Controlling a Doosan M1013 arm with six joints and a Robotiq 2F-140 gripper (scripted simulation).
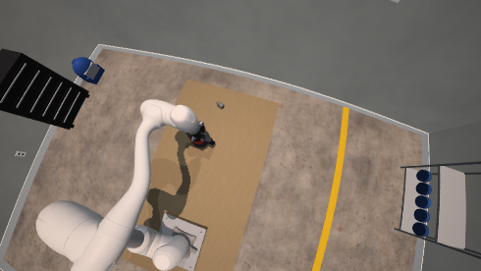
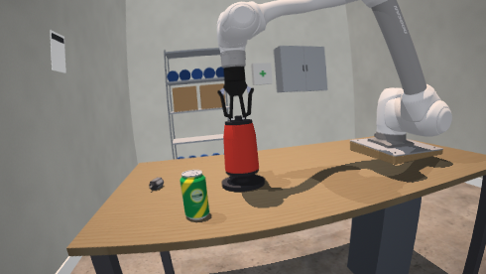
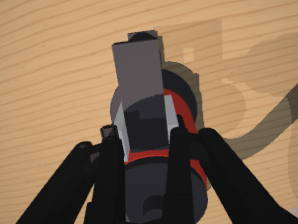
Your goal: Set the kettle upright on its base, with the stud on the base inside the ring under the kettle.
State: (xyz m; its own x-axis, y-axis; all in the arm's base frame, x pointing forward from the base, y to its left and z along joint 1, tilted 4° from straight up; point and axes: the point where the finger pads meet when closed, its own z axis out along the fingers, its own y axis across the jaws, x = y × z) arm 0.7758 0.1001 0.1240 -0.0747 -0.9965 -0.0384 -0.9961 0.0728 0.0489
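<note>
The red kettle lies 3 cm to the left of my hand and 5 cm below it. Round my hand: yellow can 16 cm ahead, 29 cm to the left, 13 cm below; small dark object 33 cm ahead, 3 cm to the left, 18 cm below; round black base 7 cm to the left, 18 cm below.
</note>
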